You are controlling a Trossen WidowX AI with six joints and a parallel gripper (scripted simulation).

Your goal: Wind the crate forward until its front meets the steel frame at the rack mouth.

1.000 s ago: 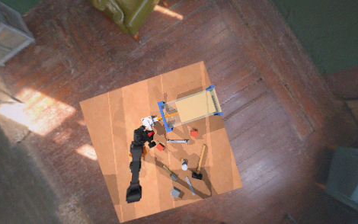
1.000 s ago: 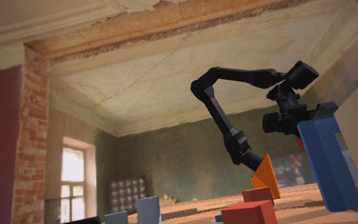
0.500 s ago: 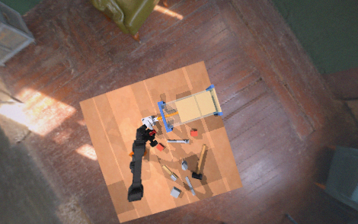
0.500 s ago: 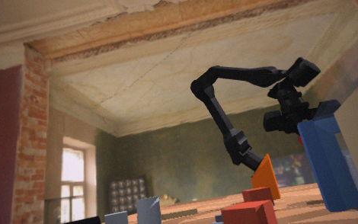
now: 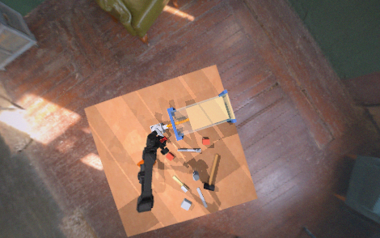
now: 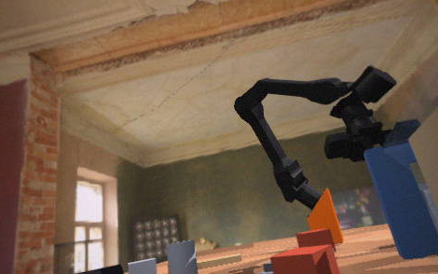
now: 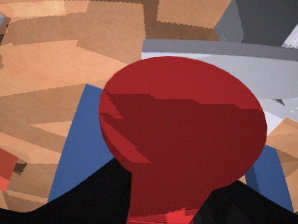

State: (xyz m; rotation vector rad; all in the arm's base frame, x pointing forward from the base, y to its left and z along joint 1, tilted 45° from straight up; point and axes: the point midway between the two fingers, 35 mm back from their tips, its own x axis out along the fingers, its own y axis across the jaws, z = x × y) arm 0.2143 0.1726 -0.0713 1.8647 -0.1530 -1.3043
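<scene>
The winch handle is 4 cm behind my gripper tip, 3 cm to the left of it and 3 cm below it. Round my gripper tip: grey hand winch 8 cm behind, 7 cm to the left, 10 cm below; then red knob 2 cm behind, 1 cm to the right; then clear-panelled guard cubby 34 cm ahead, 11 cm to the left, 2 cm below.
</scene>
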